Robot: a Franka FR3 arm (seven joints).
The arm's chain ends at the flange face. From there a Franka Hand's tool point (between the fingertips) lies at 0.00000 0.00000 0.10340 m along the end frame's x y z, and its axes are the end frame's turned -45 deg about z.
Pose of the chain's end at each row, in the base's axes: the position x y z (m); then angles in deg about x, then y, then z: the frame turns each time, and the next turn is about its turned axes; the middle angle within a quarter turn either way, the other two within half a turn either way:
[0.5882, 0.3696, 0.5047, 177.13, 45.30, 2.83]
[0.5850, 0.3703, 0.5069, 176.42, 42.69, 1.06]
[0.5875, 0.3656, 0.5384, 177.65, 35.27, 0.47]
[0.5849, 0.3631, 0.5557, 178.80, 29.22, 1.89]
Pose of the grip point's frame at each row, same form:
[0.6617, 0.3660, 0.4321, 177.13, 45.30, -42.17]
[0.6551, 0.3656, 0.4310, 176.42, 42.69, -43.94]
[0.6472, 0.3621, 0.4541, 177.65, 35.27, -44.53]
[0.6354, 0.3612, 0.4655, 178.80, 29.22, -43.11]

